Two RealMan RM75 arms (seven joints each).
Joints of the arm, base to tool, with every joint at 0 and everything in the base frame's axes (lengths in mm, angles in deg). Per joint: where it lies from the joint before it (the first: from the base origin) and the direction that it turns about. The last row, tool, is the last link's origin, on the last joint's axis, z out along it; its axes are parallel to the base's.
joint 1: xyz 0 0 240.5 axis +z
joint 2: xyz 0 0 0 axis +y
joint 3: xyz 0 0 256 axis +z
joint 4: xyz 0 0 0 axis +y
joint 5: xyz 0 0 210 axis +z
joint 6: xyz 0 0 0 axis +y
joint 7: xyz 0 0 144 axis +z
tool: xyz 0 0 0
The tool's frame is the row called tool.
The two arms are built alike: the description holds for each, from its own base.
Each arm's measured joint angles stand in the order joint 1, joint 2, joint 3, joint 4, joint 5, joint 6, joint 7.
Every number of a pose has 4 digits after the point. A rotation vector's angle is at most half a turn.
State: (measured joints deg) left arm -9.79 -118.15 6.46 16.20 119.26 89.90 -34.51; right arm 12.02 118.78 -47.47 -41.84 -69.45 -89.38 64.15
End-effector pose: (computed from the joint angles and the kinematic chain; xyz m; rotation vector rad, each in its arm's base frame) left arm -0.3832 0.1918 -0.0051 -2.1783 -0.5675 -0.6738; right arm 0.2894 0.2895 0.0764 -2.0669 0.3948 1.1502
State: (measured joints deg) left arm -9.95 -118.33 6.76 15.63 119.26 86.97 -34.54; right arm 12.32 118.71 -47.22 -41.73 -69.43 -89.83 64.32
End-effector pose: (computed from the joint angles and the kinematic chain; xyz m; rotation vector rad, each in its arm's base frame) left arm -0.3876 0.1934 -0.0103 -2.1760 -0.6013 -0.6320; right arm 0.2879 0.2902 0.0774 -2.0682 0.3892 1.1603
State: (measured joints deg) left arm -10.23 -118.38 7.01 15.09 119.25 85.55 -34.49; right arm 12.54 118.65 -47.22 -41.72 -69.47 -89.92 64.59
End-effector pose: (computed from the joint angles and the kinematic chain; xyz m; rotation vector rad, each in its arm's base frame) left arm -0.3886 0.1952 -0.0137 -2.1783 -0.6150 -0.6166; right arm 0.2868 0.2912 0.0776 -2.0717 0.3891 1.1651
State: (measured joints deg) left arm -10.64 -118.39 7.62 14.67 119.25 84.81 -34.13; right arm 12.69 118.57 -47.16 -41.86 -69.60 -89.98 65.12
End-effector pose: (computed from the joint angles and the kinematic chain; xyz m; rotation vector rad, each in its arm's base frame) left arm -0.3876 0.1975 -0.0167 -2.1914 -0.6104 -0.6091; right arm 0.2861 0.2919 0.0784 -2.0755 0.3924 1.1690
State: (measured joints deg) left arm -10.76 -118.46 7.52 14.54 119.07 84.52 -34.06; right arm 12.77 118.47 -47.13 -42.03 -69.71 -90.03 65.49
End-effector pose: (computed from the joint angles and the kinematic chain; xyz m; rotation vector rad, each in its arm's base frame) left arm -0.3875 0.1986 -0.0173 -2.1866 -0.6122 -0.6085; right arm 0.2856 0.2924 0.0793 -2.0790 0.3931 1.1702
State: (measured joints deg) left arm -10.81 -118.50 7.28 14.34 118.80 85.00 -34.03; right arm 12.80 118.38 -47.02 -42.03 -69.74 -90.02 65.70
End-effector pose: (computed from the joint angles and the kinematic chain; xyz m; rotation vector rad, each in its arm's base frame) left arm -0.3858 0.1991 -0.0170 -2.1793 -0.6099 -0.6239; right arm 0.2859 0.2926 0.0801 -2.0782 0.3958 1.1703
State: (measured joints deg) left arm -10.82 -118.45 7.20 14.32 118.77 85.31 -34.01; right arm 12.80 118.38 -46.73 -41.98 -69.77 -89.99 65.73
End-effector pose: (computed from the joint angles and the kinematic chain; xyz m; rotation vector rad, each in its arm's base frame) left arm -0.3853 0.1992 -0.0164 -2.1783 -0.6064 -0.6295; right arm 0.2866 0.2926 0.0809 -2.0731 0.3979 1.1696
